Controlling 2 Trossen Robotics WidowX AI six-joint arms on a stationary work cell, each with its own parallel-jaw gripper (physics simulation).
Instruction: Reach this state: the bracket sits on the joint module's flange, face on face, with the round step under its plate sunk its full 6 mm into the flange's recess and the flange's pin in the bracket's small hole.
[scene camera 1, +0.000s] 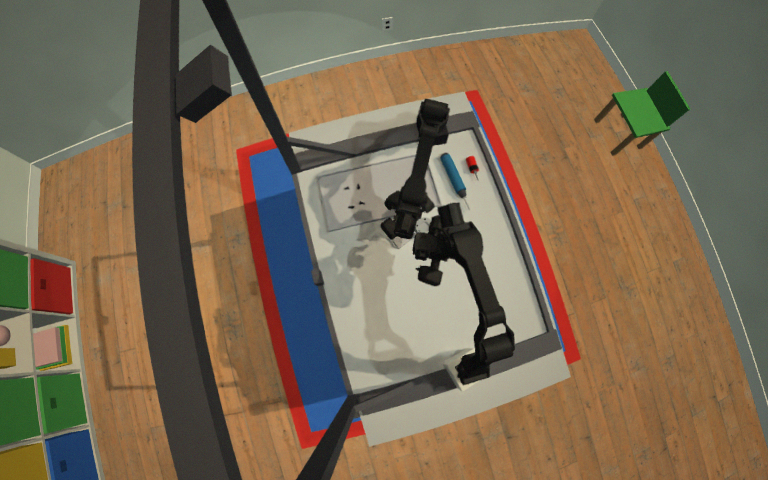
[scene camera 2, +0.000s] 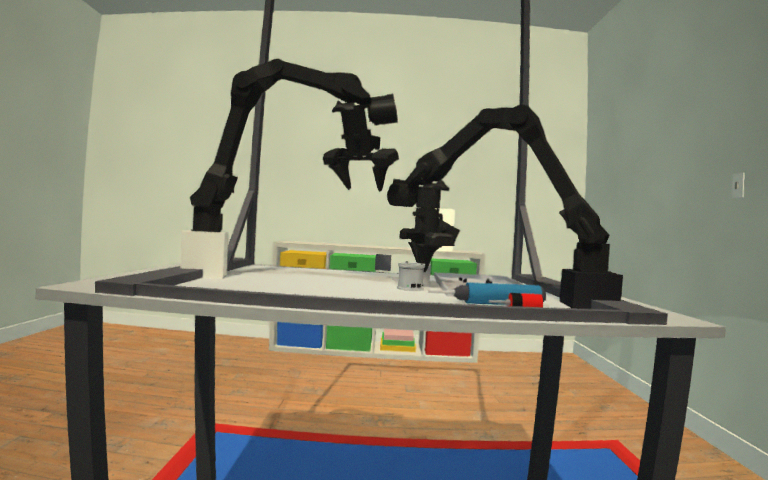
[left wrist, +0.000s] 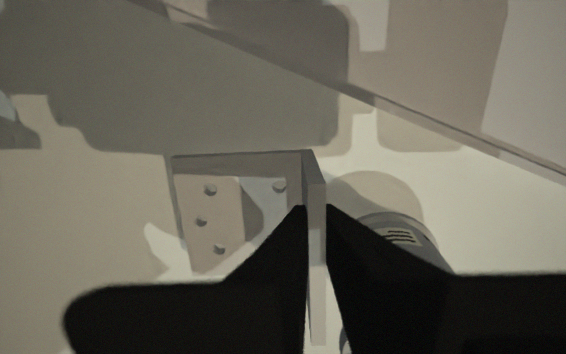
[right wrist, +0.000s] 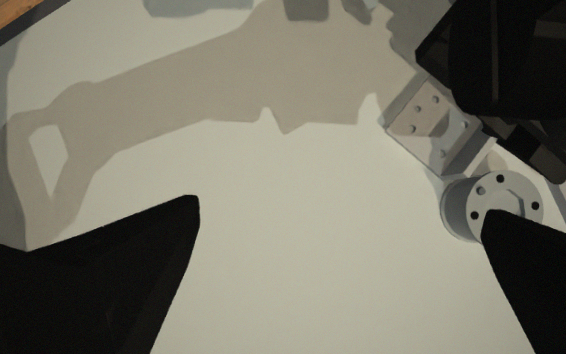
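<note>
The pale grey L-shaped bracket has a flat plate with small holes and an upright wall. My left gripper is shut on that wall, plate low over the table; I cannot tell whether it touches. The round grey joint module stands upright right beside the bracket. In the right wrist view its flange faces up, uncovered, with a central recess, dark holes and a small grey pin. My right gripper is open and empty, high above the table. The bracket's underside is hidden.
A shallow tray with several small black parts lies beyond the bracket. A blue screwdriver and a red-handled tool lie near the left arm's base. A dark frame borders the table top. Both arms are close together above the module.
</note>
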